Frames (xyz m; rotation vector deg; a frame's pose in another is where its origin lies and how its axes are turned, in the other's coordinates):
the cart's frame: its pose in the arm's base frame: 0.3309 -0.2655 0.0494 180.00 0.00 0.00
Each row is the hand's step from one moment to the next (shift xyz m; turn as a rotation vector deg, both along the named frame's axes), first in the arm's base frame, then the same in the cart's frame.
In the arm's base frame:
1: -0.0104 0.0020 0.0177 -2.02 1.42 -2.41
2: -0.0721 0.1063 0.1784 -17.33 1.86 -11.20
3: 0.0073 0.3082 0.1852 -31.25 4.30 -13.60
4: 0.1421 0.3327 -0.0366 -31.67 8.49 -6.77
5: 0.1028 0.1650 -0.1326 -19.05 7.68 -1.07
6: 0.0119 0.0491 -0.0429 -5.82 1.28 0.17
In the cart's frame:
1: -0.0104 -0.0020 -0.0177 -2.02 -1.42 2.41
2: -0.0721 -0.1063 -0.1784 -17.33 -1.86 11.20
3: 0.0073 -0.3082 -0.1852 -31.25 -4.30 13.60
4: 0.1421 -0.3327 0.0366 -31.67 -8.49 6.77
5: 0.1028 -0.1650 0.1326 -19.05 -7.68 1.07
6: 0.0119 -0.0491 0.0429 -5.82 -1.28 -0.17

